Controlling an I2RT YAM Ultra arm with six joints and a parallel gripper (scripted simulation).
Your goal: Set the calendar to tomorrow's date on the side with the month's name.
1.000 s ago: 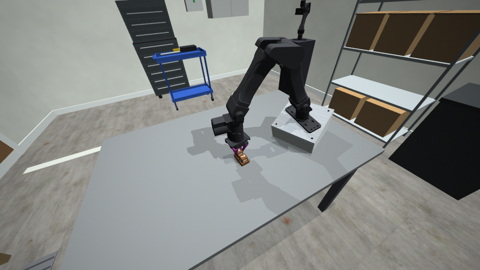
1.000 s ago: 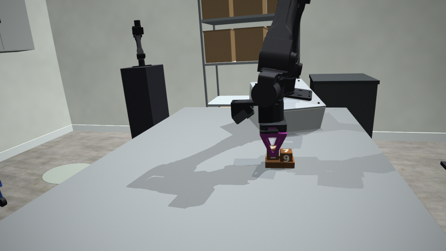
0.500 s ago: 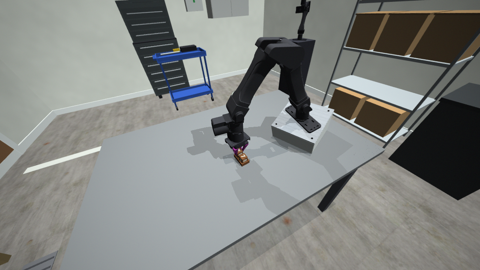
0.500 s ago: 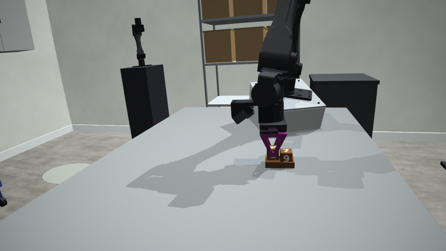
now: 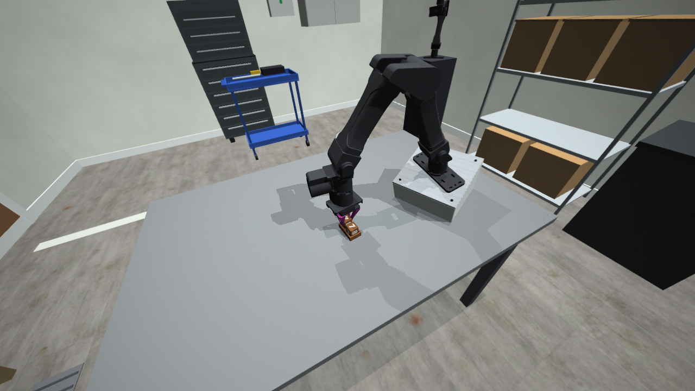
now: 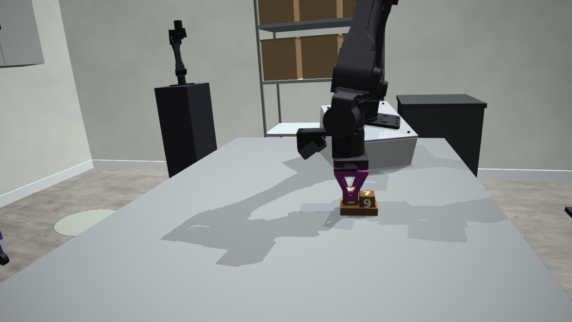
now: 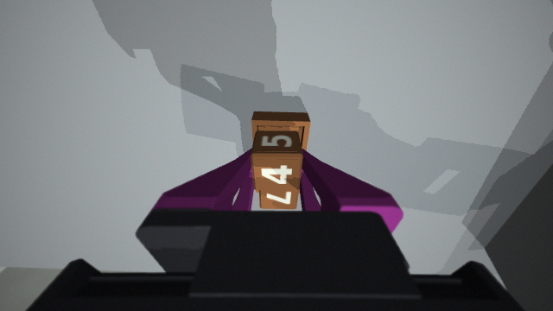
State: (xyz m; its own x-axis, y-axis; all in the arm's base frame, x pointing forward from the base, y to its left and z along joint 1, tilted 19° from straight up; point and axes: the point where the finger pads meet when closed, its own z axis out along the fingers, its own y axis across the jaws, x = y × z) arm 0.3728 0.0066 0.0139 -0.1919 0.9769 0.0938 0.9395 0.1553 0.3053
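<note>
Right now my hand is 10 mm past the brown wooden tray, 20 mm to the right of it and 30 mm above it.
</note>
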